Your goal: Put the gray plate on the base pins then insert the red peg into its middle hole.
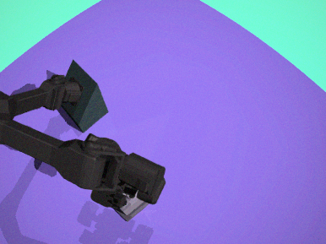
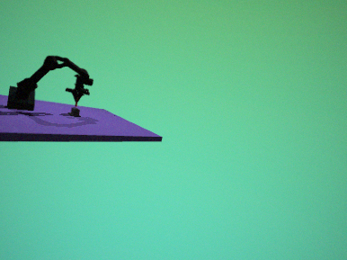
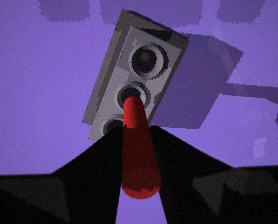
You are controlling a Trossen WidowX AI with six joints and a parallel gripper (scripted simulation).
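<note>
Right now my gripper tip is 7 cm above the gray plate. Round my gripper tip: base 11 cm below; red peg right at my gripper tip.
</note>
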